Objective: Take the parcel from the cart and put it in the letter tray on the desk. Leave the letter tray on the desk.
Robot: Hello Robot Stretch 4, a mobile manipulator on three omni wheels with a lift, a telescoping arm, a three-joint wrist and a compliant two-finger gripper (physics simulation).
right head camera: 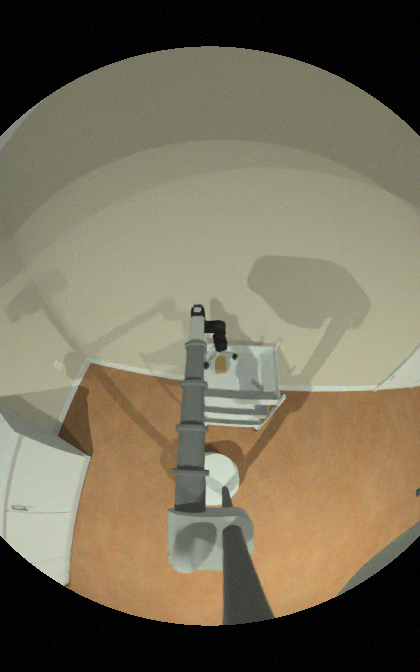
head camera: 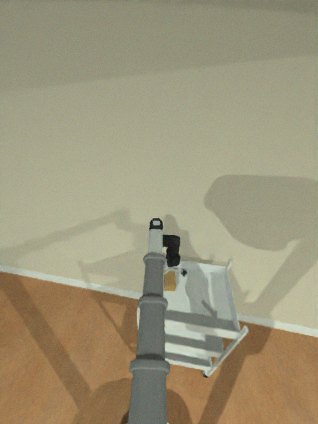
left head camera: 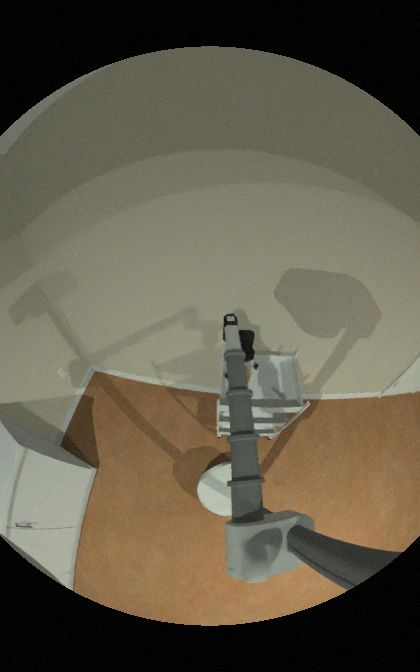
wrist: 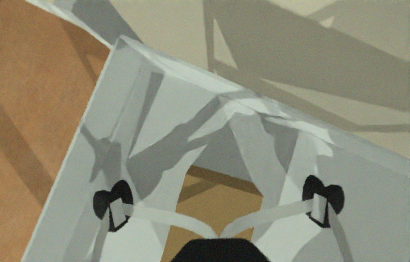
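Observation:
The parcel is a small tan box lying on the top shelf of the white cart, near the wall side. In the left head camera view the arm hides most of it. My gripper is open, its fingers spread wide and pointing down above the parcel. In the wrist view one black fingertip is on each side of the parcel, with a gap on both sides. The near end of the parcel is hidden by the gripper body. The letter tray and the desk cannot be made out.
The beige wall rises directly behind the cart. A round white object is on the floor in front of the cart, partly under the arm. A white cabinet stands at the left. A grey surface shows at the lower right.

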